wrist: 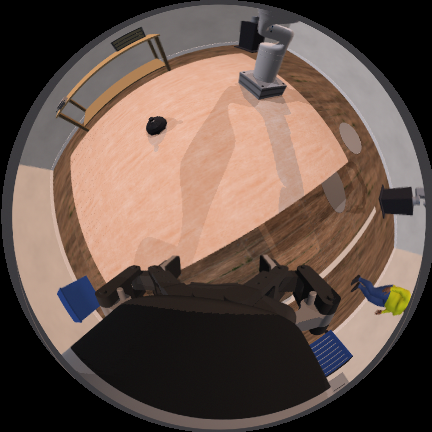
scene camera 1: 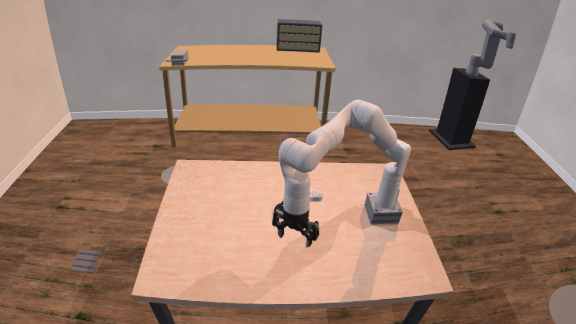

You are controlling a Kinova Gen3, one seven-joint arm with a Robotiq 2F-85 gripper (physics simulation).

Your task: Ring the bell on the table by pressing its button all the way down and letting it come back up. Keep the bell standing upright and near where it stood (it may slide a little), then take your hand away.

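Pixels of known places: gripper, fingertip midpoint: (wrist: pixel 218 264) (scene camera 1: pixel 294 241); arm's base, origin of the base link: (wrist: pixel 263 76) (scene camera 1: pixel 385 201).
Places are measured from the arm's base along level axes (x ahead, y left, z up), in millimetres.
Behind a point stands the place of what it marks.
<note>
The bell (wrist: pixel 156 125) @(x 473, y -71, z -41 mm) is a small black dome with a little button. It stands upright on the wooden table (scene camera 1: pixel 210 200) @(x 805, y -234, z -78 mm) (wrist: pixel 125 190) @(x 716, y 18, z -77 mm), in the upper left of the wrist view. In the scene view the bell does not show; the arm seems to hide it. My gripper (scene camera 1: pixel 295 239) @(x 542, y 346, z 222 mm) (wrist: pixel 218 264) @(x 542, y 346, z 222 mm) is open, its black fingers spread wide with nothing between them. It points down and hangs above the table, clearly apart from the bell, which lies toward the table's back edge from it.
My arm's base (scene camera 1: pixel 384 210) @(x 30, y 57, z -1 mm) (wrist: pixel 262 85) @(x 72, y 51, z 3 mm) stands at the right side of the table. Behind the table is a wooden workbench (scene camera 1: pixel 240 57) (wrist: pixel 125 95) with a drawer box (scene camera 1: pixel 299 36) (wrist: pixel 128 40). A second arm on a black pedestal (scene camera 1: pixel 462 107) stands at the back right.
</note>
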